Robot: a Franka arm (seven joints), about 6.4 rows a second.
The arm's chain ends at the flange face. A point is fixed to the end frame.
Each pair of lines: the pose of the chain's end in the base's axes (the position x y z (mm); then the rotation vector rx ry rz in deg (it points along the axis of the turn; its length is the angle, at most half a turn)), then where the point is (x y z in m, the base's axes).
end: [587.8 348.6 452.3 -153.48 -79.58 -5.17]
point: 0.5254 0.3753 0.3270
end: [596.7 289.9 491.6 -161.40 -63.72 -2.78]
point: 0.5365 0.3264 0.3677
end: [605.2 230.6 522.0 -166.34 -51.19 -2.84]
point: 0.5506 0.2749 0.3980
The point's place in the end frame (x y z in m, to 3 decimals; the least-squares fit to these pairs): -0.028 -0.056 0.128
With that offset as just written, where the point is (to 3 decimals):
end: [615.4 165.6 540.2 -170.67 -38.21 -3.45]
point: 0.569 0.216 0.416
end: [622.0 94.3 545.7 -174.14 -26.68 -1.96]
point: 0.580 0.148 0.421
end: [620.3 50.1 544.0 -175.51 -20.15 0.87]
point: 0.578 0.105 0.420
